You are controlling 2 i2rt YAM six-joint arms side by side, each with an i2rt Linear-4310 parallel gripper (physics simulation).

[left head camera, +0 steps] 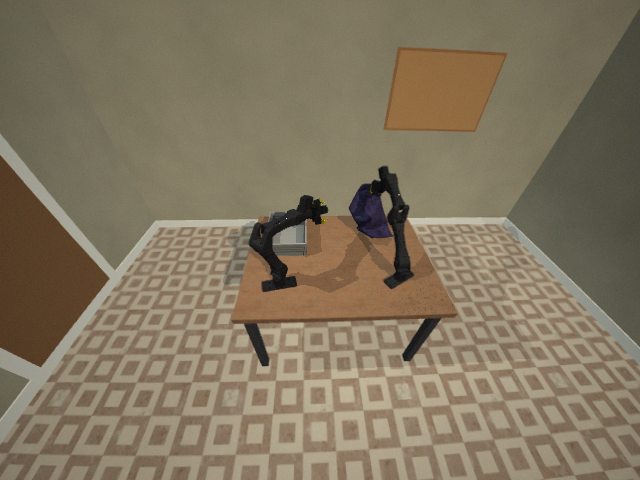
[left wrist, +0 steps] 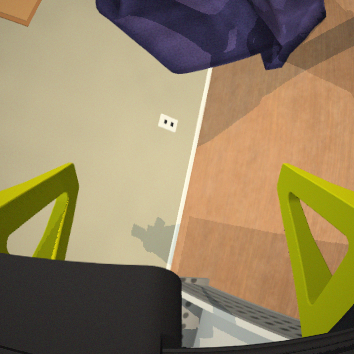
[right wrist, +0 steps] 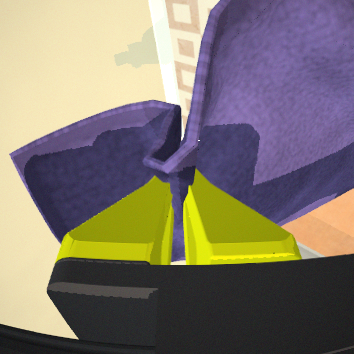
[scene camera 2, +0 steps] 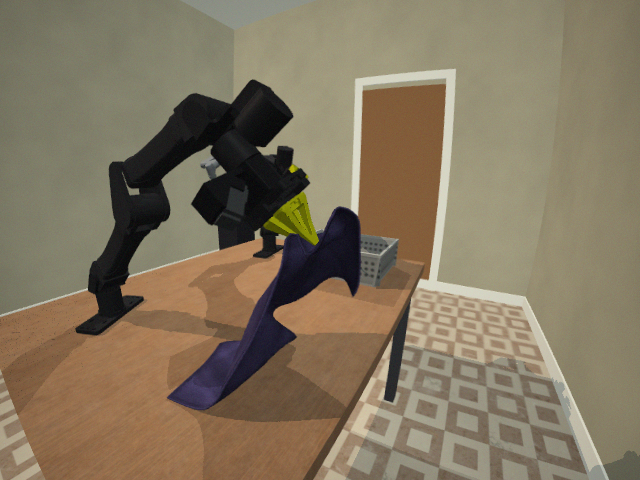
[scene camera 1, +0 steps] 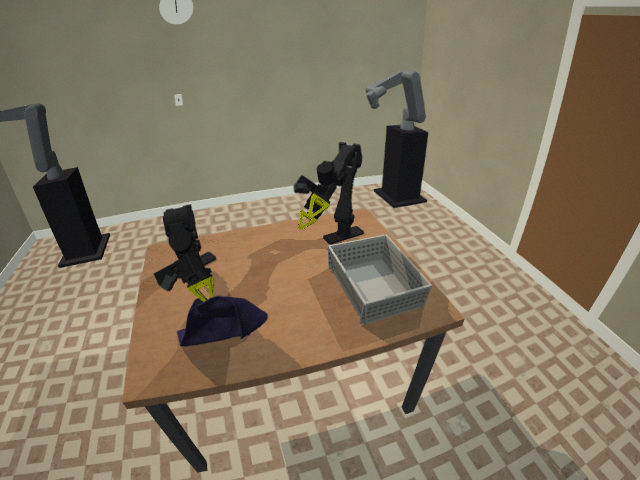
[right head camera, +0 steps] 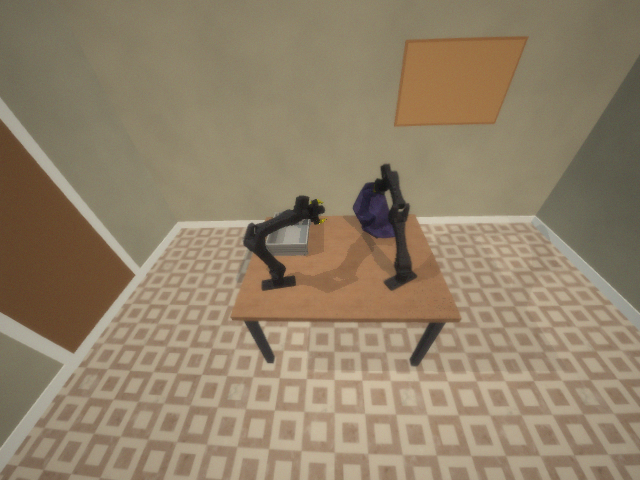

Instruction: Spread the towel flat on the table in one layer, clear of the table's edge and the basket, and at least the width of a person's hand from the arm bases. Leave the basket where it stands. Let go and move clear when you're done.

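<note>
The dark purple towel (left head camera: 371, 212) (right head camera: 373, 211) (scene camera 1: 219, 321) (scene camera 2: 305, 271) (left wrist: 215, 30) (right wrist: 290, 85) hangs in folds from my right gripper (scene camera 1: 207, 298) (scene camera 2: 316, 242) (right wrist: 178, 173), which is shut on its edge above the table. In scene camera 2, its lower end rests on the table and trails toward the camera. My left gripper (left head camera: 322, 211) (scene camera 1: 306, 214) (left wrist: 177, 174) is open and empty, raised above the table beside the basket. The grey basket (scene camera 1: 395, 308) (scene camera 2: 373, 268) (right head camera: 288, 249) stands on the table (left head camera: 336, 304) (scene camera 1: 289, 356), apart from the towel.
The left arm's base (left head camera: 279, 284) (scene camera 1: 343, 235) and the right arm's base (left head camera: 398, 279) (scene camera 2: 109, 315) are fixed on the table. In scene camera 1, two grey arms on black pedestals (scene camera 1: 405, 165) (scene camera 1: 69, 217) stand on the floor beyond the table.
</note>
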